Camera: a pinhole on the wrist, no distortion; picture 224 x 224 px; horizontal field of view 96.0 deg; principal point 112.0 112.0 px. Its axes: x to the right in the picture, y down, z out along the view. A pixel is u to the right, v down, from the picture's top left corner.
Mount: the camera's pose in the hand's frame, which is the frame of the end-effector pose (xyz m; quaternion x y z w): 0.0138 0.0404 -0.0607 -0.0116 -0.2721 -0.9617 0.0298
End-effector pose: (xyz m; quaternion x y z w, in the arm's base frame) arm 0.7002 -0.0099 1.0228 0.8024 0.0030 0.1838 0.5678
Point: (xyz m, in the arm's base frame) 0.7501 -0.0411 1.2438
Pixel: 30 19
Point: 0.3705 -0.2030 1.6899
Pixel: outside the picture
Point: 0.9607 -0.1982 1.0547
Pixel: 39 177
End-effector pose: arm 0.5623 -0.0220 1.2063 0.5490 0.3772 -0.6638 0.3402
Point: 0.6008 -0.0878 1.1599
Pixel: 85 138
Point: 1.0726 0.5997 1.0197
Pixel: behind the camera
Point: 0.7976 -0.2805 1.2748
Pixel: 146 62
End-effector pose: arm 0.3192 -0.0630 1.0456 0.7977 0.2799 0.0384 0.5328
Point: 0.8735 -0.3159 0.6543
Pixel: 33 200
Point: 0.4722 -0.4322 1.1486
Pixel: 134 114
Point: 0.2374 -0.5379 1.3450
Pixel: 204 78
